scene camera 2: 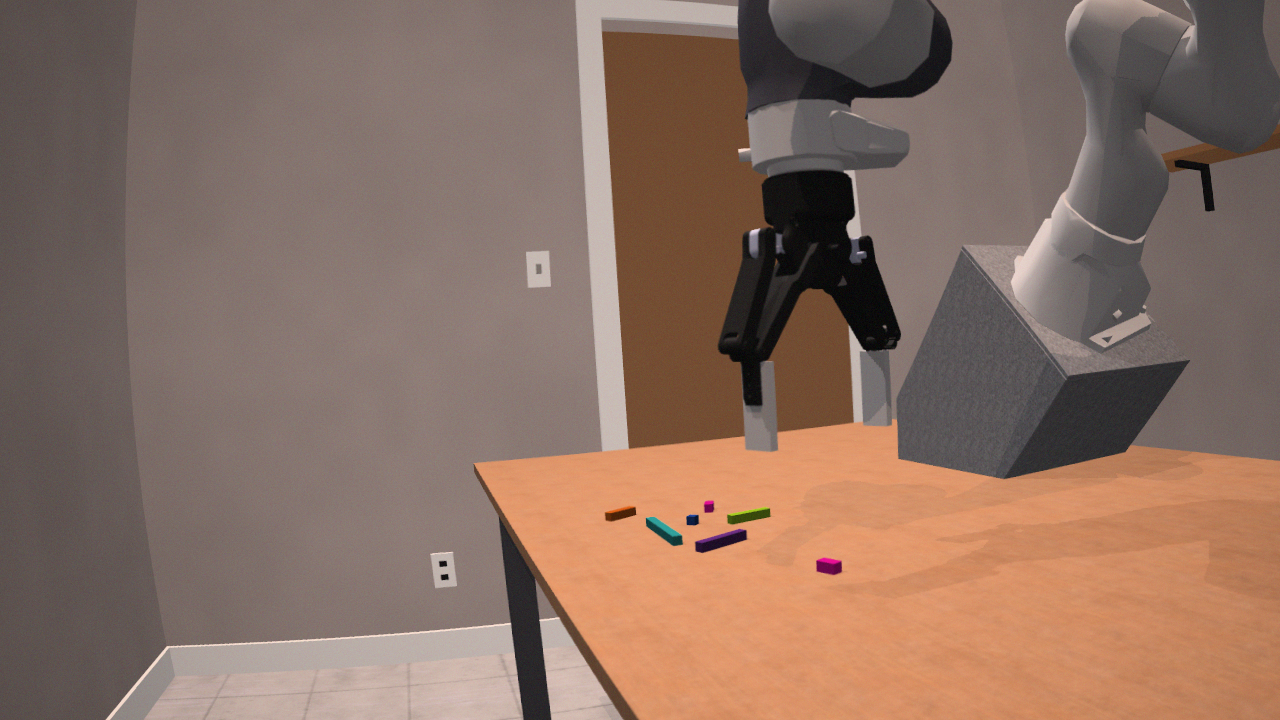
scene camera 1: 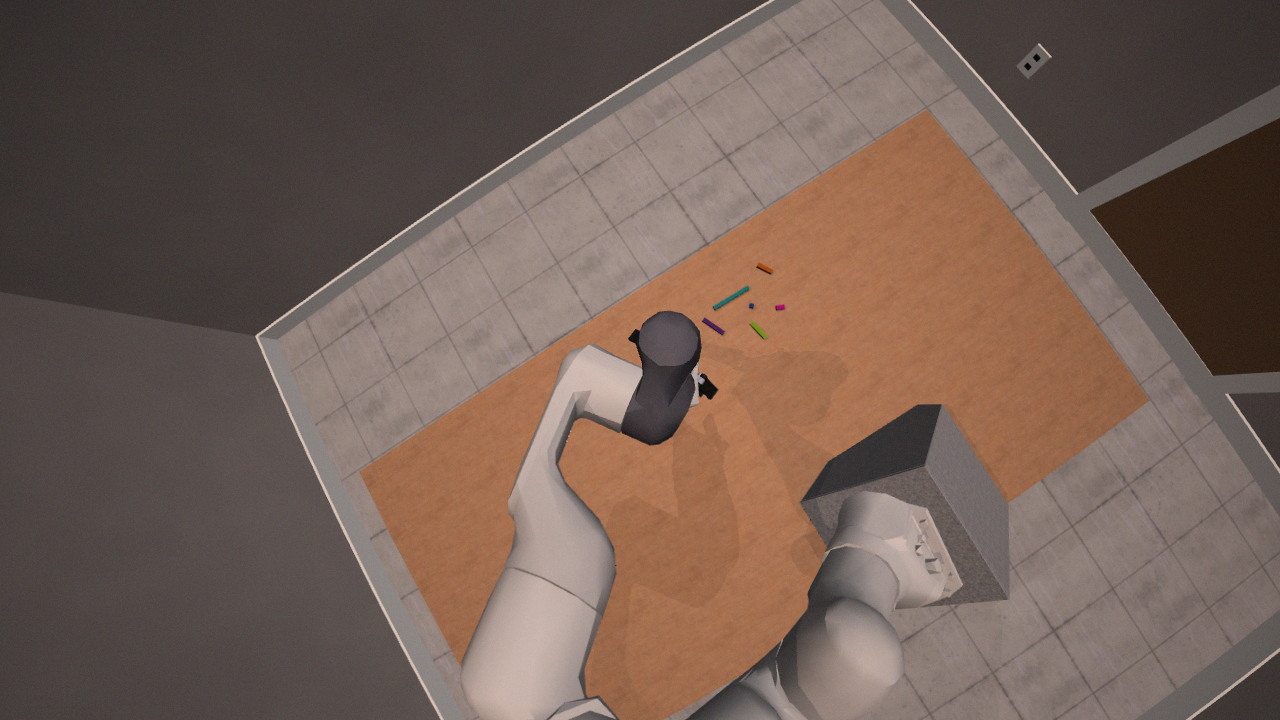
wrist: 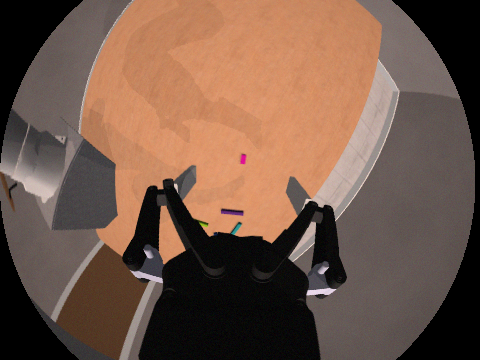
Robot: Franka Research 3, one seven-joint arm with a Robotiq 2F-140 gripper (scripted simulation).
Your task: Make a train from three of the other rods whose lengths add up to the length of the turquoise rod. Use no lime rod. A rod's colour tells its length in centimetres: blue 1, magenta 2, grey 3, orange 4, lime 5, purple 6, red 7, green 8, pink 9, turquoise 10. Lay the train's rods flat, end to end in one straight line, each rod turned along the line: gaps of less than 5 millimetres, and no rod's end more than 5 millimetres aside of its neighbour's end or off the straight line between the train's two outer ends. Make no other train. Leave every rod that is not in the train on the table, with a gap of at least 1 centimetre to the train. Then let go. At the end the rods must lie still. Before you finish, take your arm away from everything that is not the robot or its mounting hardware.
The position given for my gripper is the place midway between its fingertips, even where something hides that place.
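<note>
My gripper (scene camera 2: 824,436), (wrist: 242,179): visible in scene camera 2, wrist view.
</note>
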